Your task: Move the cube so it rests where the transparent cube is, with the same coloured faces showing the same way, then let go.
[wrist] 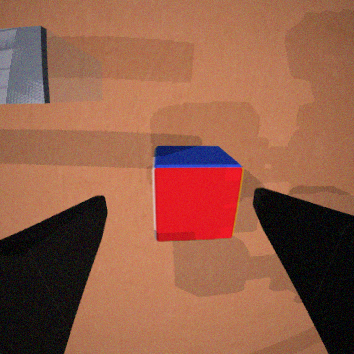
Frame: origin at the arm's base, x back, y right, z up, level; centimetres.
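Where they show: gripper, fingertip midpoint: (180,200).
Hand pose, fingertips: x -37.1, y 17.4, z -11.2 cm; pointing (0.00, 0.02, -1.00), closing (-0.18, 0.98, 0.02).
Each offset is from my fingertips to the top centre of the thing. "spot": to the spot under its first point. Level surfaces: height alone.
The cube {dx -0.3, dy +0.6, dz +1.1 cm} (195,202) sits near the middle of the wrist view. Its large red face is turned to the camera, a blue face shows along its far side, a thin yellow edge at its right and a thin white edge at its left. My gripper (180,200) is open, with one black finger to the left of the cube and one to the right. Gaps show between the cube and both fingers, the wider one on the left. The transparent cube does not show in this view.
A grey, flat-faced object {spot: dx -5.0, dy -5.3, dz +3.1 cm} (27,67) with a dark right edge stands at the upper left, cut off by the view's edge. Shadows of the arm and other things fall across the orange-brown surface {dz -2.9 cm} (130,310) around the cube.
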